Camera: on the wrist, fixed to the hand. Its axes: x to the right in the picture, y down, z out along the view.
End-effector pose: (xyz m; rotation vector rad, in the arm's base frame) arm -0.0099 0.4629 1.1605 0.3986 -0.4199 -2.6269
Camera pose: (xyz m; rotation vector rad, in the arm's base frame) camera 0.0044 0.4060 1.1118 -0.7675 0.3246 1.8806
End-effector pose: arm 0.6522 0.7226 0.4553 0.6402 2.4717 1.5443
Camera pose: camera 0.6185 0.6963 0.5184 -1.2022 2.1386 0.5109
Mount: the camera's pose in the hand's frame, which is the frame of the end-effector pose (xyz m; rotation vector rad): 0.0245 0.0368 -0.0621 0.3471 0.1836 -1.5518
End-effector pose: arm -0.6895 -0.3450 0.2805 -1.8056 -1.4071 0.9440
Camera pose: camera -0.6143 -0.3327 0.2788 -0.1951 -1.7650 0.1158
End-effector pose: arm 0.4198 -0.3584 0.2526 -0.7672 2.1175 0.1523
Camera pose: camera 0.3451 -0.3630 0.2669 -1.9523 1.1087 -1.0848
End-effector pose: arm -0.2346 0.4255 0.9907 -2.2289 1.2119 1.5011
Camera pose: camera -0.2147 0.3542 1.0090 -2.0175 -0.3664 0.3866
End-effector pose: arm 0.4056 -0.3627 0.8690 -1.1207 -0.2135 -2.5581
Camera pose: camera 0.3610 -0.4197 0.8450 0.3027 1.1242 1.9009
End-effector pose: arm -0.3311 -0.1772 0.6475 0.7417 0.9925 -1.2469
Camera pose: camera -0.3068 -0.1250 0.5975 -0.2109 -1.5379 2.6806
